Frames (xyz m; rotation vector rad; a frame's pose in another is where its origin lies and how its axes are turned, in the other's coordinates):
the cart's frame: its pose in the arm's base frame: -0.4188 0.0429 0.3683 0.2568 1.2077 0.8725
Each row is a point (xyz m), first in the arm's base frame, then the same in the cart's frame.
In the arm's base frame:
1: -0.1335 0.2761 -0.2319
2: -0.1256 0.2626 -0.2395
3: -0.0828 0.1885 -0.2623
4: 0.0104 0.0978 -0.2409
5: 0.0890 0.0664 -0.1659
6: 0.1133 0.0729 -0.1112
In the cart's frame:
1: 0.6119 -0.3363 0.0920
2: 0.6085 -0.3533 0.0926
3: 0.5761 -0.4352 0.1026
4: 0.5052 -0.5238 0.1695
5: 0.4369 -0.5345 0.2591
6: 0.4050 -0.5081 0.3028

